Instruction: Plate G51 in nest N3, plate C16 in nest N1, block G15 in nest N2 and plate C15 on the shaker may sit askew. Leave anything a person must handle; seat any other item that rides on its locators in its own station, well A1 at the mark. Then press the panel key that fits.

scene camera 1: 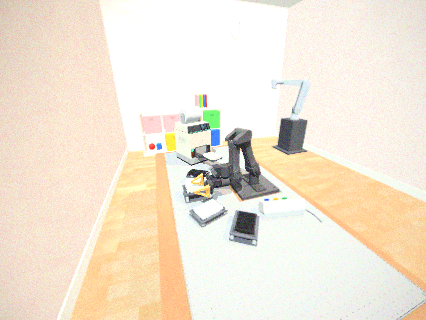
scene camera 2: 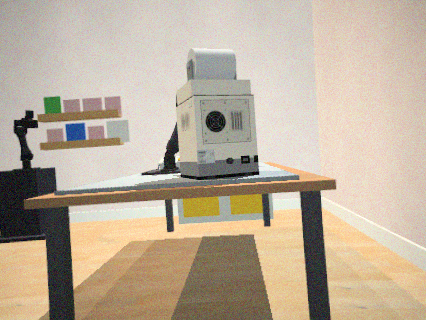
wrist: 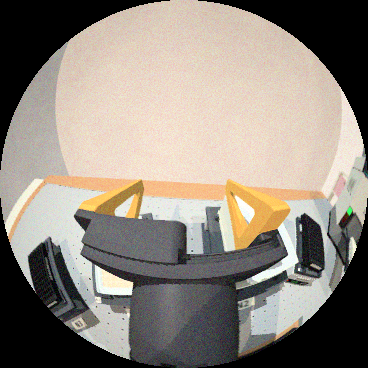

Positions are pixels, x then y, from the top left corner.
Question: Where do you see a white button box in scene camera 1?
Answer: At 293,206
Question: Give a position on a cream plate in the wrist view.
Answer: At 291,258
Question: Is my gripper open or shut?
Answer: Open.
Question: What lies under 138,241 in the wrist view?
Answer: My gripper.
